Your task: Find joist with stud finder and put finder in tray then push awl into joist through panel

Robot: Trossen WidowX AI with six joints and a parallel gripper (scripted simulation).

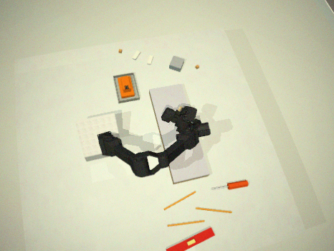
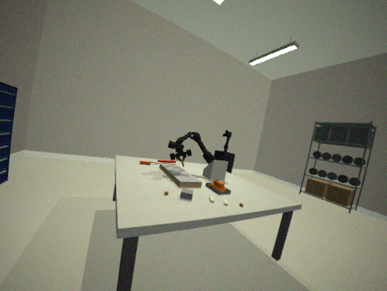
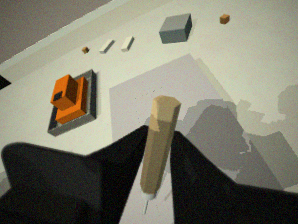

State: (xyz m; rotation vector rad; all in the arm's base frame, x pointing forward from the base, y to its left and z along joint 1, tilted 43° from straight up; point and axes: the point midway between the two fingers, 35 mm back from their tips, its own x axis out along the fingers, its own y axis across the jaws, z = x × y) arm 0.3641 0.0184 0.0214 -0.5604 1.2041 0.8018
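Right now the awl is 30 mm below my gripper tip, 30 mm behind it and 20 mm to the right of it. Round my gripper tip: grey tray: 280 mm to the left, 190 mm behind, 130 mm below; then small light: 250 mm to the left, 190 mm behind, 80 mm below; then orange stud finder: 260 mm to the left, 190 mm behind, 90 mm below.
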